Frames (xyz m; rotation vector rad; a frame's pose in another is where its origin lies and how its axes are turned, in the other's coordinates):
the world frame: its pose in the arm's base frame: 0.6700 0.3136 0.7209 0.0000 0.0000 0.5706
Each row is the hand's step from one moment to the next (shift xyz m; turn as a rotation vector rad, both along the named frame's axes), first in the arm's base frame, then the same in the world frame.
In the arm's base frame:
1: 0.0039 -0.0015 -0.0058 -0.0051 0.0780 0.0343
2: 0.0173 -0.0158 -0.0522 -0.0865 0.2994 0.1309
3: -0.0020 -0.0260 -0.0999 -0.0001 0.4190 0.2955
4: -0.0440 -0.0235 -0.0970 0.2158 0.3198 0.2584
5: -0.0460 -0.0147 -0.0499 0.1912 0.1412 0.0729
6: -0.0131 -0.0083 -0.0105 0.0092 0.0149 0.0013
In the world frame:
1: 0.0025 -0.0034 -0.0058 0.0378 0.0684 0.0343
2: 0.0060 -0.0226 -0.0522 0.0889 0.2987 0.1309
3: -0.0157 -0.0208 -0.0999 0.2262 0.3527 0.2955
4: -0.0497 0.0040 -0.0970 0.3543 0.1526 0.2584
5: -0.0467 0.0125 -0.0499 0.2372 0.0156 0.0729
6: -0.0155 0.0001 -0.0105 0.0158 0.0076 0.0013

